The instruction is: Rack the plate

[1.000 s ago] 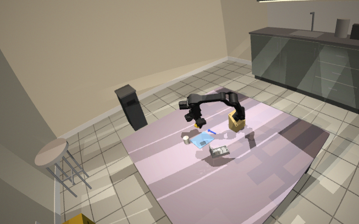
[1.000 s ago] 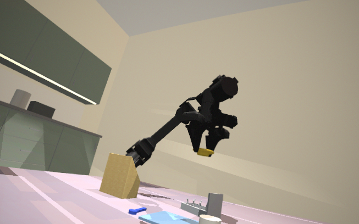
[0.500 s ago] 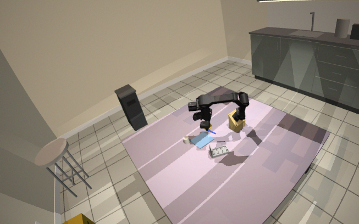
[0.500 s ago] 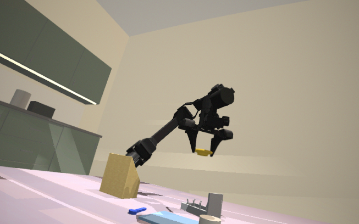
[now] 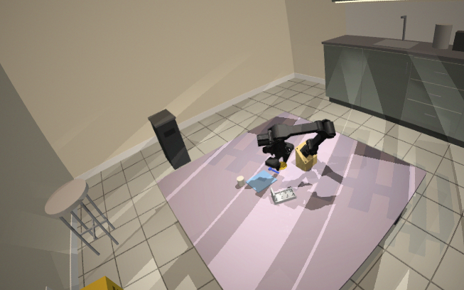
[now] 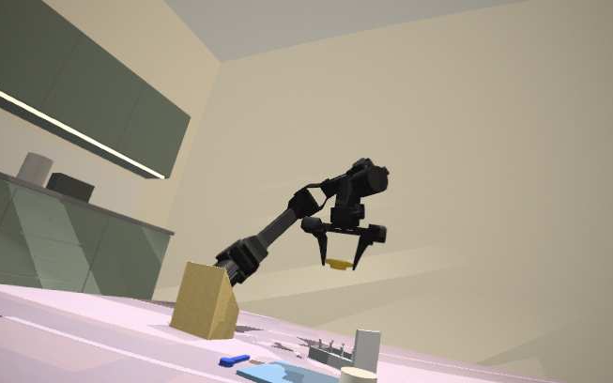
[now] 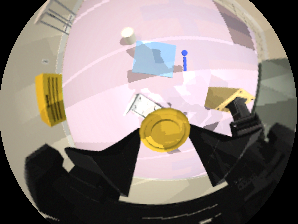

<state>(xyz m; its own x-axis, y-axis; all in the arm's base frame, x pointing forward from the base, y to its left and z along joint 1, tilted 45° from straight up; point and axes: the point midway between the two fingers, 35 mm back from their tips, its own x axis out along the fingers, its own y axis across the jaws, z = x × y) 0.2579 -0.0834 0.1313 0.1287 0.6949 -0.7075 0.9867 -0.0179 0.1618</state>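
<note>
The grey dish rack is 3 cm ahead of my gripper tip, 3 cm to the left of it and 17 cm below it. The rest, counted from my gripper tip: yellow plate 1 cm above; then blue utensil 11 cm behind, 18 cm to the right, 19 cm below; then small grey cup 10 cm ahead, 25 cm to the right, 17 cm below.
</note>
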